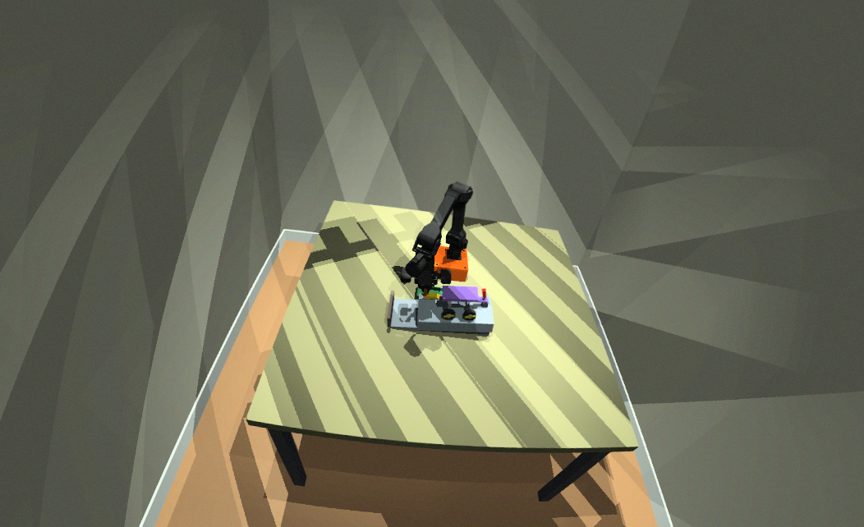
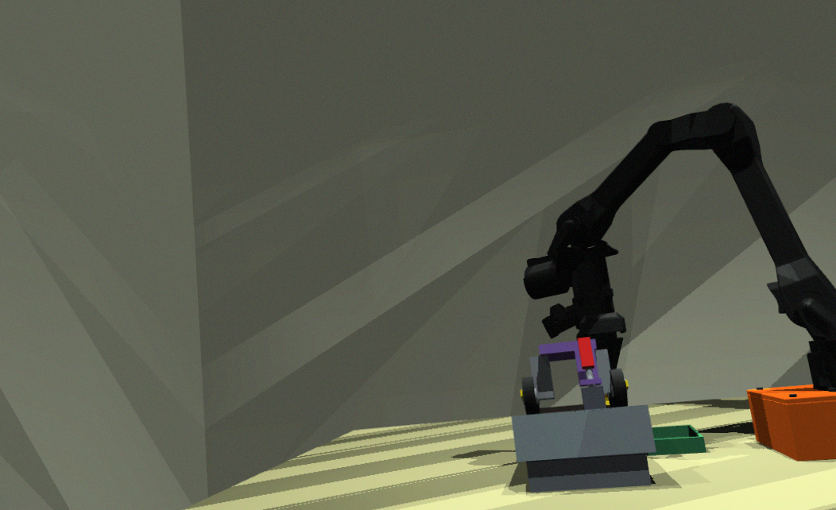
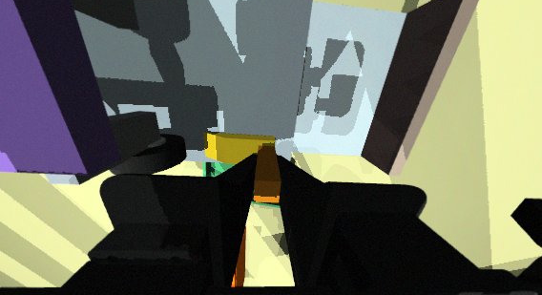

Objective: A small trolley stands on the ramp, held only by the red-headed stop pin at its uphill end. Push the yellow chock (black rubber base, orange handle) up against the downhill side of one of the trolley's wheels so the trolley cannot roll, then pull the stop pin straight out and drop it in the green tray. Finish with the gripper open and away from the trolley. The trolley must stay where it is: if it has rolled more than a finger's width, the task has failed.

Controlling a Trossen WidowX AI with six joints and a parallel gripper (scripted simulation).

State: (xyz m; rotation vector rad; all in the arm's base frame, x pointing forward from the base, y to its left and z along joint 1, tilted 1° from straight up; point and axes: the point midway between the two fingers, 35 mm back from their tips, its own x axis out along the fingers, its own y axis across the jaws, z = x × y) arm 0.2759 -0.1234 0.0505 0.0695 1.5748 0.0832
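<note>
Now: gripper tip 22 cm to the right of the red-headed stop pin, 4 cm below it and 3 cm short of it. Also, from my gripper tip: yellow chock 2 cm to the left, 1 cm below; brown end wall 13 cm to the right, 6 cm ahead, 5 cm below; trolley 13 cm to the left, 5 cm ahead, 2 cm above.
</note>
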